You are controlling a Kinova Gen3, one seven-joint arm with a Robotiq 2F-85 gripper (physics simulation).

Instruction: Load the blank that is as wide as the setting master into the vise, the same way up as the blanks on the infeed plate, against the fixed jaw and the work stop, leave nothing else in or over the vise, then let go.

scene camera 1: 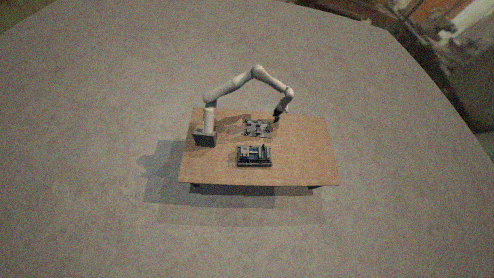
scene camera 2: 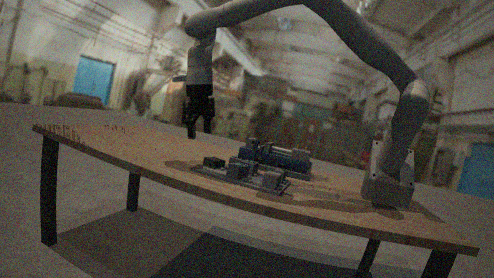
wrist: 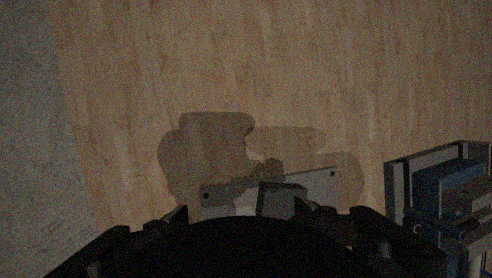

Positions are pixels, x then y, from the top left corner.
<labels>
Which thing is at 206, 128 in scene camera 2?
The gripper.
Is the gripper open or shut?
Open.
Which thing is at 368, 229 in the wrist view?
The gripper.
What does the gripper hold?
Nothing.
</labels>
